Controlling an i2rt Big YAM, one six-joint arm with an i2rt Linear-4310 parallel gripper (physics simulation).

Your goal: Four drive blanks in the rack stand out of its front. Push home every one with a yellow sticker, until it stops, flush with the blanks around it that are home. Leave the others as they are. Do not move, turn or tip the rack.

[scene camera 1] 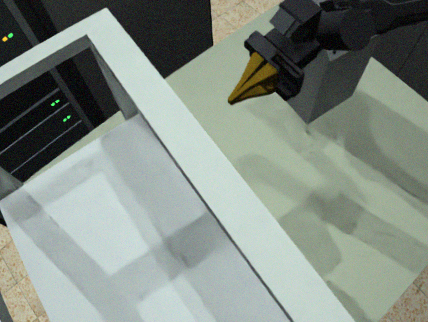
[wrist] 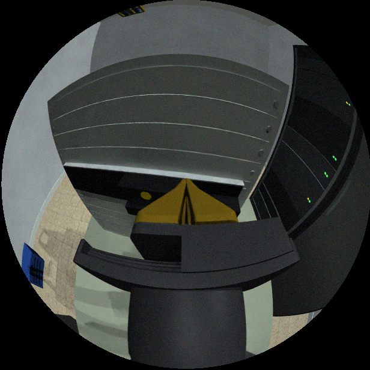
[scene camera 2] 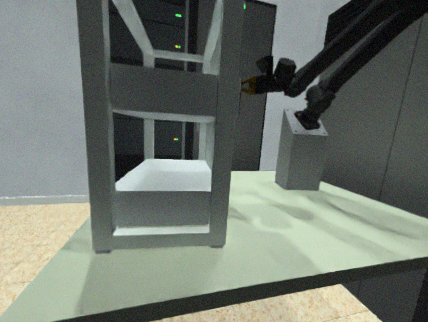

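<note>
The rack [scene camera 1: 202, 175] [scene camera 2: 97, 150] [wrist: 165, 110] stands upright; its grey top with thin light lines fills the upper wrist view, above a pale front edge. Below that edge, a dark blank [wrist: 131, 185] with a round yellow sticker [wrist: 145, 195] stands out. Another dark blank [wrist: 131, 206] shows partly below it, and a dark block [wrist: 220, 192] shows to the right behind the fingers; no stickers are visible on these. My gripper [scene camera 1: 230, 102] [scene camera 2: 242, 88] [wrist: 185, 183] is shut and empty, its tips just right of the yellow-stickered blank in the wrist view. Contact cannot be told; the fingers hide part of the front.
The arm's grey pedestal [scene camera 1: 327, 85] [scene camera 2: 302, 160] stands on the pale green table [scene camera 1: 395, 235] [scene camera 2: 160, 275]. A dark cabinet with green lights [scene camera 1: 175, 30] [wrist: 310, 150] stands beside the rack. A blue object [wrist: 33, 265] is at the left of the wrist view.
</note>
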